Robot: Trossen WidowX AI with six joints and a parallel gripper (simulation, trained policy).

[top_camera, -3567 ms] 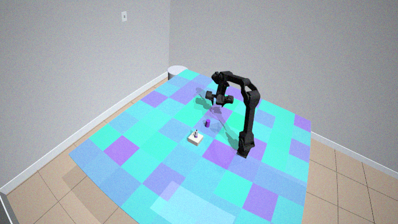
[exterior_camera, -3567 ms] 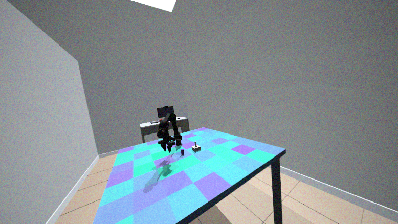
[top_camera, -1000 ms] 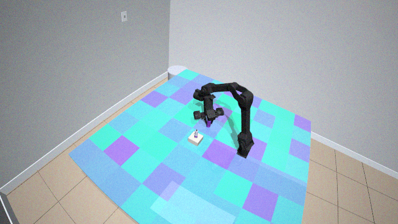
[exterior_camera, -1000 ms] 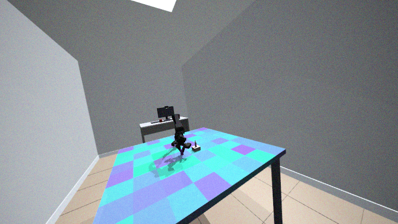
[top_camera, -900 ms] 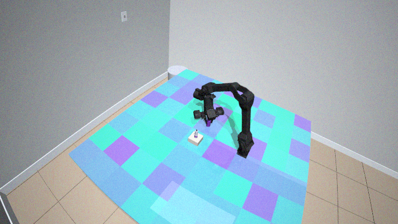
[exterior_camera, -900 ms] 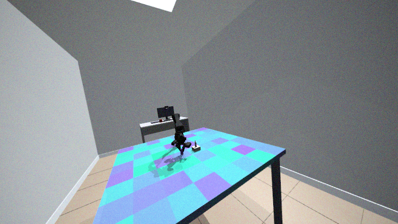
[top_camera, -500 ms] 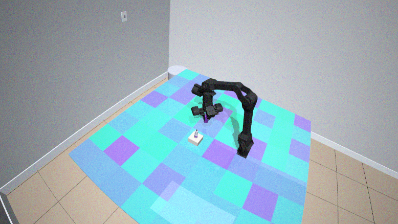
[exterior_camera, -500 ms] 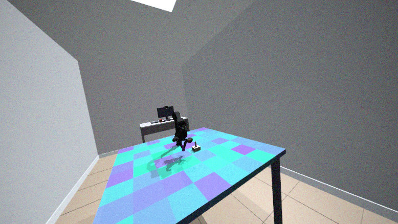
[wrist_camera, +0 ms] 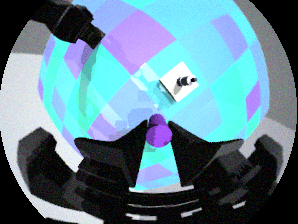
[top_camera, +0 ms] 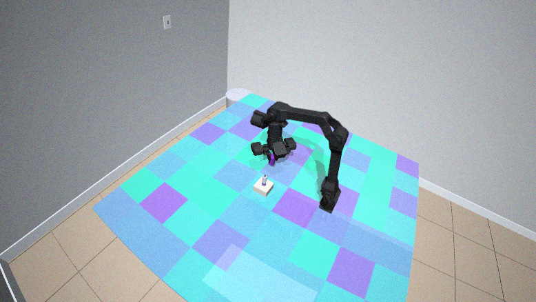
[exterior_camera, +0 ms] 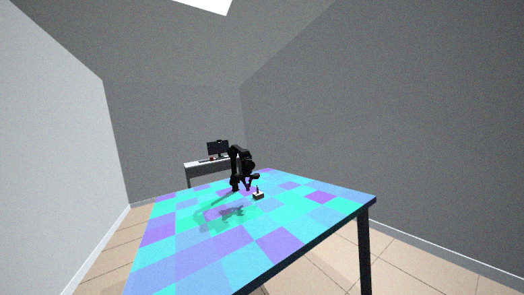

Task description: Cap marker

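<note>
My gripper tip is 10 mm past the pale holder block, 80 mm to the right of it and 90 mm above it. The rest, counted from my gripper tip: purple cap: right at my gripper tip.
</note>
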